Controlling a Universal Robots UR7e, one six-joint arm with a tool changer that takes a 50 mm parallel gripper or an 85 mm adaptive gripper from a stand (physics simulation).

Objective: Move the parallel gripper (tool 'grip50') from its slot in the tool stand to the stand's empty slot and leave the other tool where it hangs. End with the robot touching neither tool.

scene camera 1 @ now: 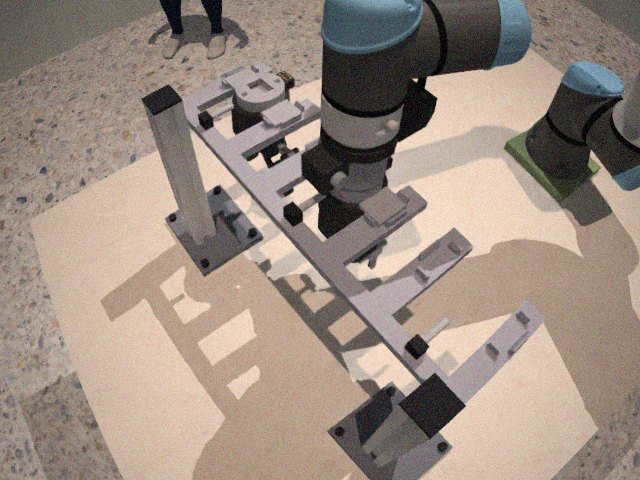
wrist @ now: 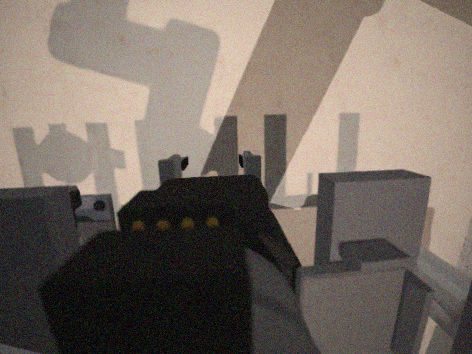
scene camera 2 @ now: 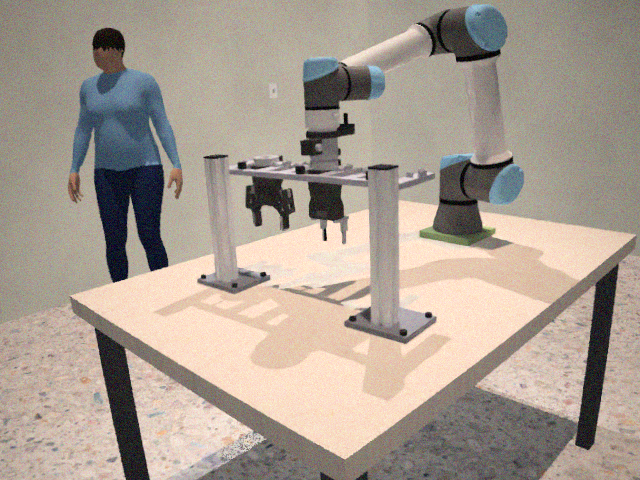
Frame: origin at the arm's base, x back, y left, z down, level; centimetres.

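Seen in the pictures: arm's base, origin of the base link: [scene camera 1: 555,152] [scene camera 2: 457,228].
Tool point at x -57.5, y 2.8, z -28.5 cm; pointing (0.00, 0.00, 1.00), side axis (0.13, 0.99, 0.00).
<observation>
Offsets run from my tool point to a thing's top centre. "spot": to the spot under its first point.
The parallel gripper [scene camera 2: 334,238] [wrist: 213,161] hangs upright in the middle slot of the tool stand [scene camera 1: 266,193] [scene camera 2: 383,242]. Its two fingers are apart with nothing between them, so it is open. The arm's changer [scene camera 1: 359,178] [scene camera 2: 324,152] is down on the gripper's top, inside the slot; in the wrist view the black parts hide the joint, so I cannot tell whether it is locked. The adaptive gripper [scene camera 1: 258,90] [scene camera 2: 268,192] hangs in the far-end slot, apart from the arm. The empty slot's outer arm [scene camera 1: 475,366] is at the near end.
Slot arms [wrist: 375,215] [wrist: 35,240] stand close on both sides of the held-in gripper. The stand's near post has a black cap @(dx -8.3, dy +24.3, dz -1.1 cm) [scene camera 1: 433,405], and its far post @(spot: dx -15.0, dy -19.2, dz +10.6 cm) [scene camera 1: 180,170] [scene camera 2: 221,222] rises beside the rail. The robot base is on a green plate [scene camera 1: 527,165] [scene camera 2: 457,235].
</observation>
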